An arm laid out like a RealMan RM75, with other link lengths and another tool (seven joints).
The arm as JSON. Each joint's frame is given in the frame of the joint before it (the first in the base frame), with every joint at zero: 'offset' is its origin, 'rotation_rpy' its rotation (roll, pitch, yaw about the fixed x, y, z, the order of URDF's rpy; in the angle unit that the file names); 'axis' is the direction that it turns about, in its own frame. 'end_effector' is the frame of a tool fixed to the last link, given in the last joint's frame.
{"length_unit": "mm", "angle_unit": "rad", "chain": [
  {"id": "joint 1", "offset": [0.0, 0.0, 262.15], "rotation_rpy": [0.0, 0.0, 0.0], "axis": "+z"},
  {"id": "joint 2", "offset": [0.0, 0.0, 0.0], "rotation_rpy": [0.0, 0.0, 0.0], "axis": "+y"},
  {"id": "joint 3", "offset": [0.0, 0.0, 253.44], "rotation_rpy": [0.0, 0.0, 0.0], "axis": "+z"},
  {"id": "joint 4", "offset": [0.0, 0.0, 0.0], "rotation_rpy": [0.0, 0.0, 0.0], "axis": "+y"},
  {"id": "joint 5", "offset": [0.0, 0.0, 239.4], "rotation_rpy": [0.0, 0.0, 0.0], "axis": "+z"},
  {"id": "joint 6", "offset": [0.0, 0.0, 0.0], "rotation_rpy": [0.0, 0.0, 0.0], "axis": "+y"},
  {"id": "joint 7", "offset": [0.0, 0.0, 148.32], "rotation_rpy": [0.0, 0.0, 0.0], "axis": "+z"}
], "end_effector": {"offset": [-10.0, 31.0, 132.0], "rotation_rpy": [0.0, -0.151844, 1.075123]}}
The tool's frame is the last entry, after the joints.
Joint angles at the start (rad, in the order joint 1, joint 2, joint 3, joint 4, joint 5, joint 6, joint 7):
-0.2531 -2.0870 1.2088 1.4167 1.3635 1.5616 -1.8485
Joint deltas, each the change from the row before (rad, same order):
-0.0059 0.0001 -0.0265 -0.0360 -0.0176 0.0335 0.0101
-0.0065 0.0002 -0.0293 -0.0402 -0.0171 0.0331 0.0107
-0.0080 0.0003 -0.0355 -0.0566 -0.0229 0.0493 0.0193
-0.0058 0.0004 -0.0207 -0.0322 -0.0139 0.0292 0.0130
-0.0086 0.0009 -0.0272 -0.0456 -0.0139 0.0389 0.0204
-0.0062 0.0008 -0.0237 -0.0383 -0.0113 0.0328 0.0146
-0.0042 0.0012 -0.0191 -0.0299 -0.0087 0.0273 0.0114
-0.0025 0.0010 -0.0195 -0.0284 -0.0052 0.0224 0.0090
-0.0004 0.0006 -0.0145 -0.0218 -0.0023 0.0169 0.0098
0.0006 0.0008 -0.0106 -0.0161 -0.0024 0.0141 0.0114
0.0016 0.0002 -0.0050 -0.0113 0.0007 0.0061 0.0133
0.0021 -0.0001 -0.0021 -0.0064 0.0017 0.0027 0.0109
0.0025 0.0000 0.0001 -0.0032 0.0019 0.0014 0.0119
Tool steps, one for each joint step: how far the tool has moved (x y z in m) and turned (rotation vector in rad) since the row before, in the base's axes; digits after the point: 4 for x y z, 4 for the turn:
-0.0039 -0.0016 0.0052 -0.0120 -0.0257 0.0019
-0.0045 -0.0008 0.0058 -0.0098 -0.0284 0.0052
-0.0060 -0.0034 0.0068 -0.0150 -0.0393 -0.0004
-0.0028 -0.0022 0.0044 -0.0056 -0.0241 -0.0043
-0.0044 -0.0029 0.0048 -0.0062 -0.0293 -0.0062
-0.0039 -0.0026 0.0045 -0.0053 -0.0264 -0.0029
-0.0032 -0.0025 0.0038 -0.0035 -0.0210 -0.0031
-0.0039 -0.0014 0.0035 -0.0021 -0.0186 0.0034
-0.0036 -0.0013 0.0021 0.0003 -0.0128 0.0027
-0.0029 -0.0015 0.0017 0.0034 -0.0093 -0.0009
-0.0025 -0.0005 -0.0001 0.0058 -0.0031 0.0003
-0.0019 -0.0003 -0.0006 0.0053 0.0000 0.0002
-0.0016 -0.0005 -0.0010 0.0066 0.0025 -0.0022

